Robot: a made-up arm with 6 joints. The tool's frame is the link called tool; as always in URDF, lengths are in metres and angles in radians. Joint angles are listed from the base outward. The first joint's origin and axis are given. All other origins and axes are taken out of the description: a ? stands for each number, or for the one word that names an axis. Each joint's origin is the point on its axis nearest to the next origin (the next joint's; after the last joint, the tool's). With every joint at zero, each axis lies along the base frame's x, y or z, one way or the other. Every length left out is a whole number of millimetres.
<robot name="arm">
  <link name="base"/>
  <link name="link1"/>
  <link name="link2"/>
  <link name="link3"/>
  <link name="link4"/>
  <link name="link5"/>
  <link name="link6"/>
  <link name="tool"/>
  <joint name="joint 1" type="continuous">
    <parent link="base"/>
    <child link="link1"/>
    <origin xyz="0 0 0.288" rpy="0 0 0"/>
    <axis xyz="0 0 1"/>
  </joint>
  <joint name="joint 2" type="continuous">
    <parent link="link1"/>
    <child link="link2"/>
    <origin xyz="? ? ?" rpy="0 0 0"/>
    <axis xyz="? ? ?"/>
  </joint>
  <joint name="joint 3" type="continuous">
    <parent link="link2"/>
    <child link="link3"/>
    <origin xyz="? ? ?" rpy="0 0 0"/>
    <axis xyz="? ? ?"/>
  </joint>
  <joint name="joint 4" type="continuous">
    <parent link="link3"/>
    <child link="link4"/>
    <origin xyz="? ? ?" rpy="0 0 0"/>
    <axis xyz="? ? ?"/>
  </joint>
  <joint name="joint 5" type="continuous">
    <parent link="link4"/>
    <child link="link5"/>
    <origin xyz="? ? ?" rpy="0 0 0"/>
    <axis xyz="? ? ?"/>
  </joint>
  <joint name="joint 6" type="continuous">
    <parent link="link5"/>
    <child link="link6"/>
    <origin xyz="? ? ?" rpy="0 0 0"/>
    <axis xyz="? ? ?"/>
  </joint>
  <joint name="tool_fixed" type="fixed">
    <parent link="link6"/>
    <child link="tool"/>
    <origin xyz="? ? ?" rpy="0 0 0"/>
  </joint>
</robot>
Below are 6 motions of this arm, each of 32 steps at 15 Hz.
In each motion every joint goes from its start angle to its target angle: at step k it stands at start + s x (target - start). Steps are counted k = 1, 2, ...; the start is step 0. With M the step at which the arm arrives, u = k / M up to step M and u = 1 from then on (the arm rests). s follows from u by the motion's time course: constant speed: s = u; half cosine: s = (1 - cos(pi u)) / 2; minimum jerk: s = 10 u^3 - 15 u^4 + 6 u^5.
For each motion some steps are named. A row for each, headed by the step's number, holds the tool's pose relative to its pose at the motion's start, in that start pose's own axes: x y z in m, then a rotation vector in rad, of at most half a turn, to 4 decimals.
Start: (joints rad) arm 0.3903 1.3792 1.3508 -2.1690 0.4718 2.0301
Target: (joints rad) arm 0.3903 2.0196 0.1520 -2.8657 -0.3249 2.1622
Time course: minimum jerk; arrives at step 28
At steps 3, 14, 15, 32:
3: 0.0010 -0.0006 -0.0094 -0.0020 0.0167 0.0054
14: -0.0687 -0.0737 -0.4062 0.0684 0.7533 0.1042
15: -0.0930 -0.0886 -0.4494 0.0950 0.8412 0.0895
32: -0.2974 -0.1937 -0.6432 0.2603 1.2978 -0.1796

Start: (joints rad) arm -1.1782 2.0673 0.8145 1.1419 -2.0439 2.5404
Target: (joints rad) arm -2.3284 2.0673 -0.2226 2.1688 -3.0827 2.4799
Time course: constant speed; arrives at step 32
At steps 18, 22, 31, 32:
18: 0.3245 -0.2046 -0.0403 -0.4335 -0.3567 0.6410
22: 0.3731 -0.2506 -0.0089 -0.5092 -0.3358 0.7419
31: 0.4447 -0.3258 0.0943 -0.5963 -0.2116 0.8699
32: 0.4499 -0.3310 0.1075 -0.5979 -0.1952 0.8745

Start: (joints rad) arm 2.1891 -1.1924 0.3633 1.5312 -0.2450 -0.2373
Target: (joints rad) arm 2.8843 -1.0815 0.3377 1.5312 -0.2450 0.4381
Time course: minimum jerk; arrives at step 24
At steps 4, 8, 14, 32:
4: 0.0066 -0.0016 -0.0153 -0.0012 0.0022 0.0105
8: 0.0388 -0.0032 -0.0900 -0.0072 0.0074 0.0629
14: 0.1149 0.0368 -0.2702 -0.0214 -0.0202 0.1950
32: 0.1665 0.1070 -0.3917 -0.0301 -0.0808 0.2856

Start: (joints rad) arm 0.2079 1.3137 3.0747 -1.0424 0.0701 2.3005
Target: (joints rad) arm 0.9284 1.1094 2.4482 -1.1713 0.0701 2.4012
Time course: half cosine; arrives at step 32
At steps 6, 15, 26, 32:
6: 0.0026 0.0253 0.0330 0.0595 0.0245 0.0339
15: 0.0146 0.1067 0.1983 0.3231 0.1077 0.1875
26: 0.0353 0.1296 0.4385 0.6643 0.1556 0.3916
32: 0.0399 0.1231 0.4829 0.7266 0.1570 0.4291

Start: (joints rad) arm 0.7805 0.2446 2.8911 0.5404 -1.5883 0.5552
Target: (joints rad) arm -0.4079 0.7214 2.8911 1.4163 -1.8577 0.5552
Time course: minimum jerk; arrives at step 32
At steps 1, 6, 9, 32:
1: 0.0000 0.0001 0.0000 -0.0003 0.0003 -0.0003
6: -0.0033 0.0138 0.0008 -0.0536 0.0430 -0.0582
9: -0.0074 0.0386 -0.0004 -0.1480 0.1203 -0.1731
32: 0.0558 0.1278 -0.1332 -0.6657 0.5869 -1.6378

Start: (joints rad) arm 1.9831 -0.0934 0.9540 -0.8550 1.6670 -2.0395
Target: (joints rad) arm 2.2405 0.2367 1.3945 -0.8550 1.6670 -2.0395
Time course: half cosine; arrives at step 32
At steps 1, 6, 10, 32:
1: -0.0003 -0.0002 0.0003 0.0004 -0.0005 0.0002
6: -0.0121 -0.0060 0.0099 0.0122 -0.0188 0.0073
10: -0.0331 -0.0152 0.0249 0.0319 -0.0497 0.0196
32: -0.1732 -0.0499 0.0799 0.1363 -0.2248 0.0963

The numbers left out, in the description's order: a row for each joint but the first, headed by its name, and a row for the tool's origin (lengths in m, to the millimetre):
joint 2: xyz 0 0 0, axis 0 1 0
joint 3: xyz 0 0 0.583, axis 0 -1 0
joint 4: xyz 0.319 0 0, axis -1 0 0
joint 5: xyz 0 -0.126 0, axis 0 -1 0
joint 6: xyz 0 0 0, axis -1 0 0
tool: xyz 0 0 0

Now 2 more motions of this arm.
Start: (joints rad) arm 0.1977 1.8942 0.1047 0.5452 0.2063 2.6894
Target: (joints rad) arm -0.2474 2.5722 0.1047 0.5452 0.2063 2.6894
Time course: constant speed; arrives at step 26
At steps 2, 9, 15, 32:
2: 0.0271 0.0181 0.0318 0.0395 -0.0479 -0.0063
9: 0.1124 0.0617 0.1561 0.1765 -0.2139 -0.0424
15: 0.1723 0.0718 0.2733 0.2911 -0.3538 -0.0906
32: 0.2457 0.0206 0.4916 0.4896 -0.6019 -0.2195

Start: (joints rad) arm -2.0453 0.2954 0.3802 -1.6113 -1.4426 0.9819
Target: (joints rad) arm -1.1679 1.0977 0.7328 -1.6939 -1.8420 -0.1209
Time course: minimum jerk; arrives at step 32
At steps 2, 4, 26, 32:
2: 0.0011 -0.0010 -0.0002 0.0036 0.0014 0.0024
4: 0.0078 -0.0071 -0.0017 0.0257 0.0101 0.0175
26: 0.5482 -0.1510 -0.4049 1.3983 1.1487 0.5573
32: 0.5698 -0.1424 -0.4404 1.4549 1.2342 0.5513

